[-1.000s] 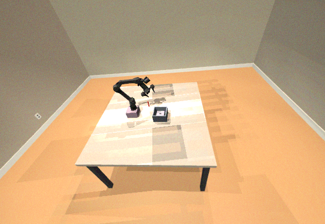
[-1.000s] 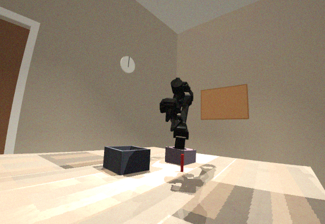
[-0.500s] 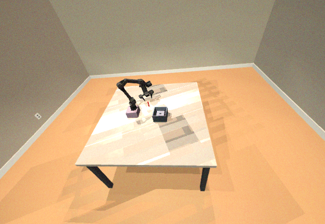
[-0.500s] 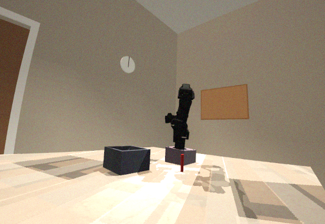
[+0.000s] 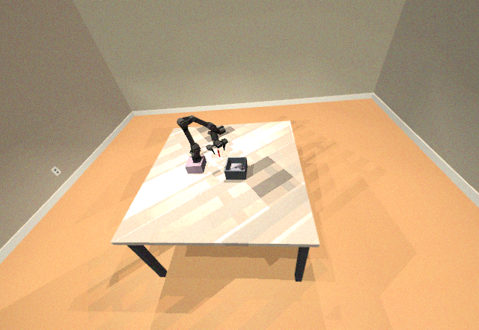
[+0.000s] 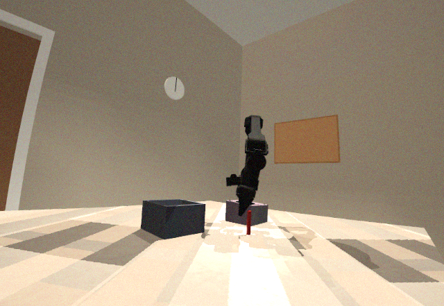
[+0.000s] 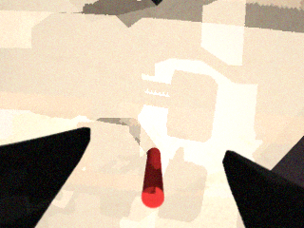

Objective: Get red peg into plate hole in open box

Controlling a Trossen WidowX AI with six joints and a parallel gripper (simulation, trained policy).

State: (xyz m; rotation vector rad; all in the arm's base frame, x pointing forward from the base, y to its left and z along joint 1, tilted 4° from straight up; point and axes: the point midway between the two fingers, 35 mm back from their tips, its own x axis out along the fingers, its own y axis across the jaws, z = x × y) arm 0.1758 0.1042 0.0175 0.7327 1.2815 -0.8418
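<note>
Now: the red peg 20 mm behind my gripper tip, 20 mm to the left of it and 30 mm below it. The rest, counted from my gripper tip: dark blue box (150 mm ahead, 180 mm to the right, 40 mm below); light plate (150 mm ahead, 180 mm to the right, 20 mm below).
</note>
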